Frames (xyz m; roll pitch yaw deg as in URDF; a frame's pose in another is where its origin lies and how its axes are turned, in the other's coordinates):
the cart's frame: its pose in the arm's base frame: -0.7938 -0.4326 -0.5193 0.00 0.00 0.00
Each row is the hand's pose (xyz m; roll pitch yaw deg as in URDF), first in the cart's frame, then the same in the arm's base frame.
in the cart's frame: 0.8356 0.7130 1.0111 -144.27 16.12 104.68
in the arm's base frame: 0.0418 0.2804 0.4918 -144.27 16.12 104.68
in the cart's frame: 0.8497 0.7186 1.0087 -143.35 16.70 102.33
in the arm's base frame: 0.0559 0.2860 0.4894 -143.35 16.70 102.33
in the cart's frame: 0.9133 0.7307 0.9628 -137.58 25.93 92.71
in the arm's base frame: 0.1195 0.2981 0.4435 -137.58 25.93 92.71
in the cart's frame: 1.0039 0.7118 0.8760 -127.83 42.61 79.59
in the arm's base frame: 0.2101 0.2792 0.3567 -127.83 42.61 79.59
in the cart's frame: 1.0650 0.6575 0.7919 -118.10 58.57 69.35
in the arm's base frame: 0.2712 0.2249 0.2726 -118.10 58.57 69.35
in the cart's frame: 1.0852 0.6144 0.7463 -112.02 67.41 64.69
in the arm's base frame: 0.2914 0.1818 0.2270 -112.02 67.41 64.69
